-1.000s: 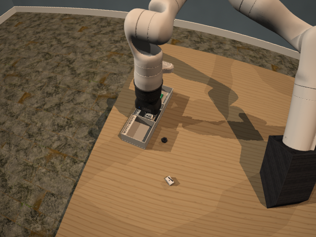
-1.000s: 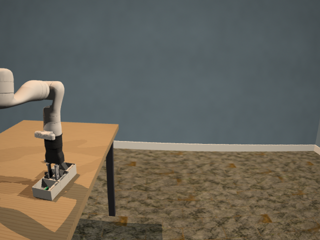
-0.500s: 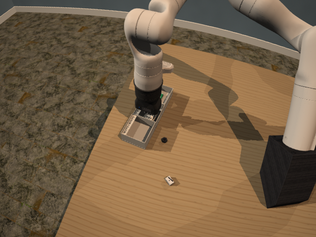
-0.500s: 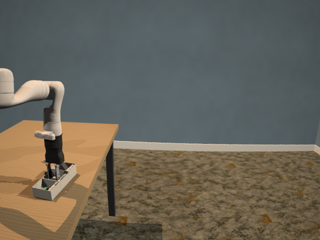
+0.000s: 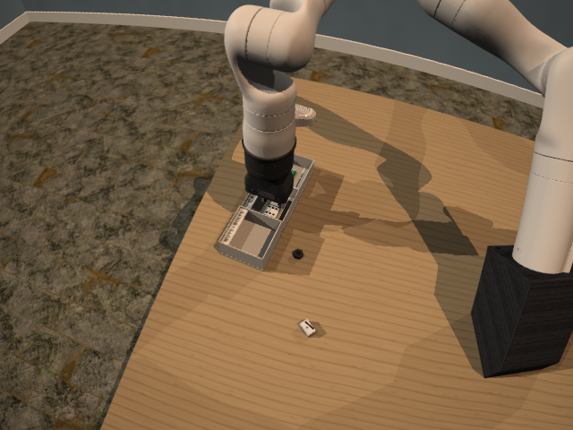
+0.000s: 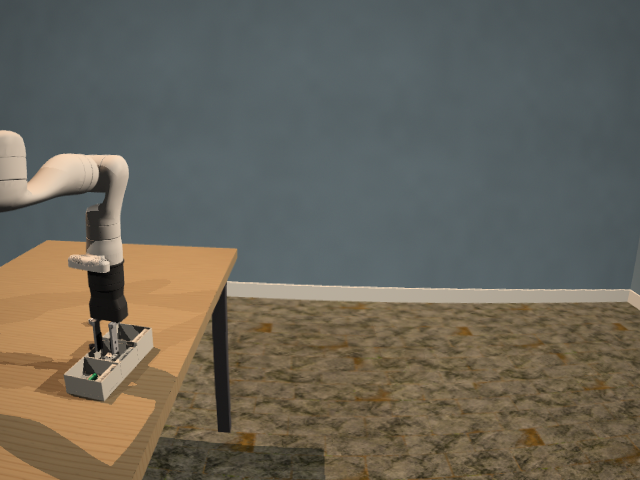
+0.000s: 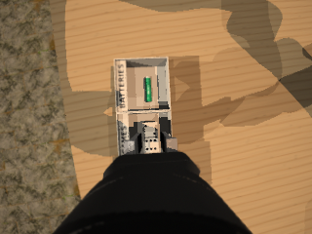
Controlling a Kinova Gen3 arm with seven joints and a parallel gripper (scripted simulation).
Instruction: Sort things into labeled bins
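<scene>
My hand is 3 cm above the grey bin row and 1 cm short of it. Also, from my hand: green battery: 8 cm to the right, 4 cm below; black nut: 7 cm to the left, 7 cm behind, 5 cm below.
</scene>
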